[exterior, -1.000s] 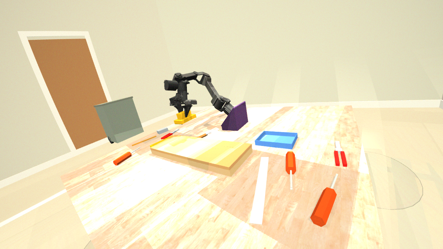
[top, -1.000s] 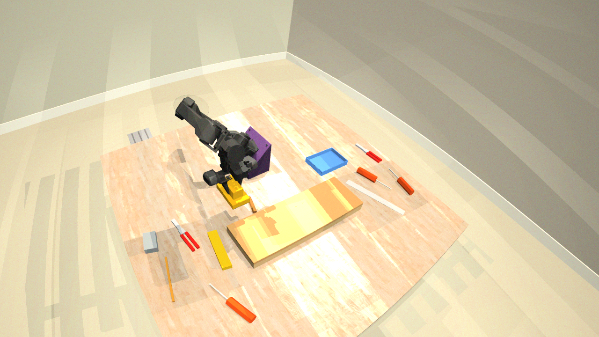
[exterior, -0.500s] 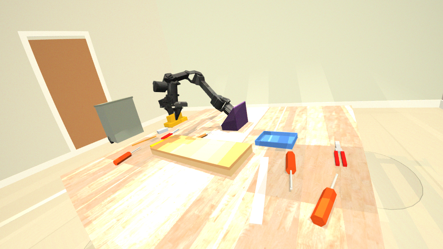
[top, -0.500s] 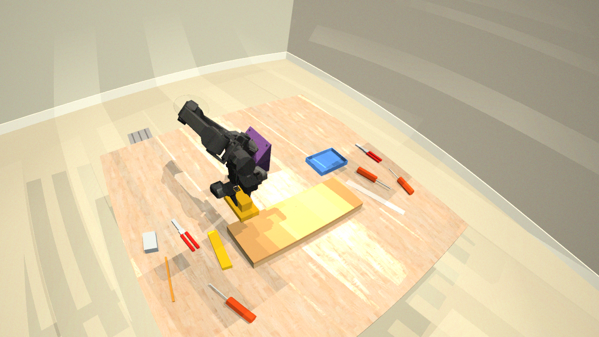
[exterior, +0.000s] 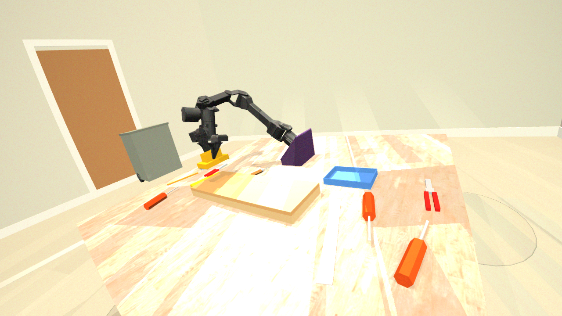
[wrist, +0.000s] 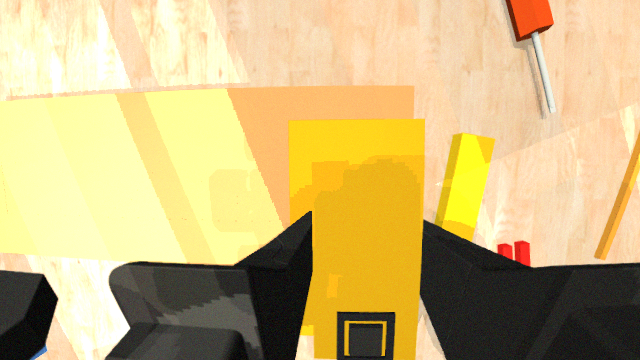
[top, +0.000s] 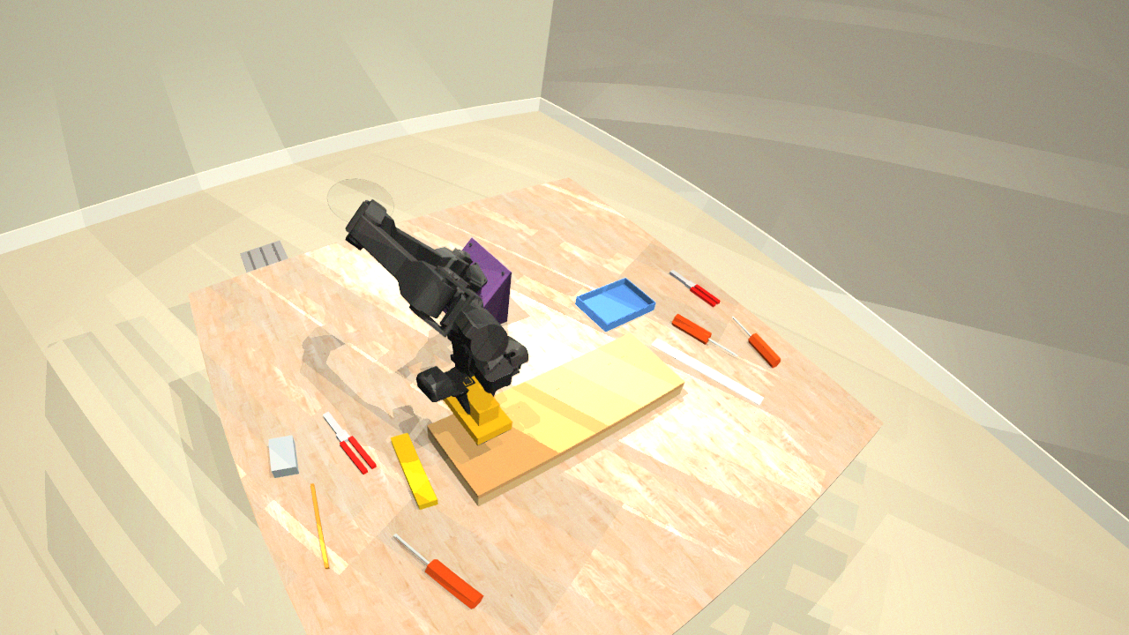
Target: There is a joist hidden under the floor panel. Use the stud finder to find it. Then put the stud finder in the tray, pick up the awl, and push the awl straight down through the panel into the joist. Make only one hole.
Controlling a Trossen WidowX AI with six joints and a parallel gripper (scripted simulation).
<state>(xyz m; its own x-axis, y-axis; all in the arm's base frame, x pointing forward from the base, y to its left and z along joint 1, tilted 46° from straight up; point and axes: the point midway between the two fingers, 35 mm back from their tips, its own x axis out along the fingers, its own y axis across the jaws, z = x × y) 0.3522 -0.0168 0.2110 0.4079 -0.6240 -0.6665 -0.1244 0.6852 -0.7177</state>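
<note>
The yellow level is 10 mm behind my gripper tip, 130 mm to the right of it and 130 mm below it. Also, from my gripper tip: awl: 190 mm behind, 70 mm to the left, 130 mm below; yellow stud finder: 20 mm behind, 20 mm above; pencil: 40 mm ahead, 340 mm to the right, 130 mm below.
</note>
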